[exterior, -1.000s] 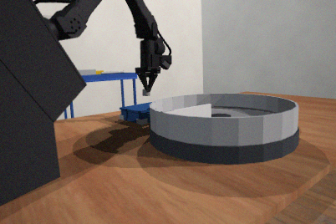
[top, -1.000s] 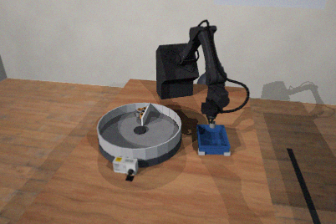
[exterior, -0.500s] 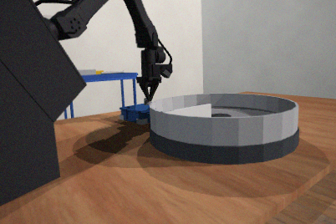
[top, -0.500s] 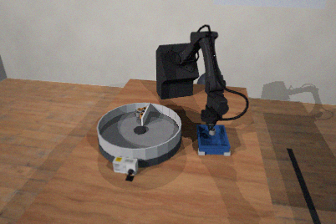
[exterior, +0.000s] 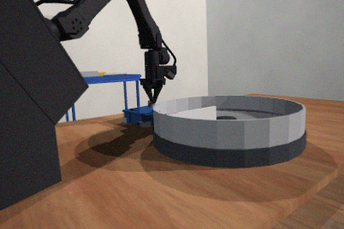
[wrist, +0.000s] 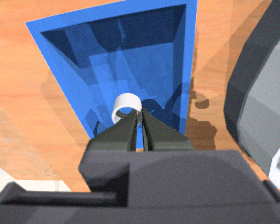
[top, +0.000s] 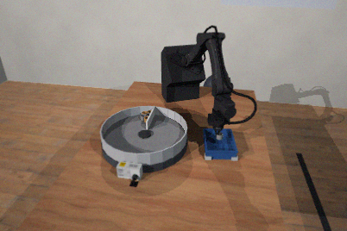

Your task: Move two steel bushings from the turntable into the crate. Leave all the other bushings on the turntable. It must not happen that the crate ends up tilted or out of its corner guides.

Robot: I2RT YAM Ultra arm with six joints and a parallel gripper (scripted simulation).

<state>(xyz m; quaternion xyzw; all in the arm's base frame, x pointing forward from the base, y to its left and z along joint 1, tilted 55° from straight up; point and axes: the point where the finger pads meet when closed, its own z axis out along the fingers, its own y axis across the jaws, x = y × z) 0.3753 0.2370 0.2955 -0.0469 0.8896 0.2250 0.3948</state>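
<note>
My gripper is now 1 cm past the blue crate, 1 cm to the right of it and 6 cm above it. The rest, counted from my hand: grey turntable 16 cm ahead, 32 cm to the right, 3 cm below.
</note>
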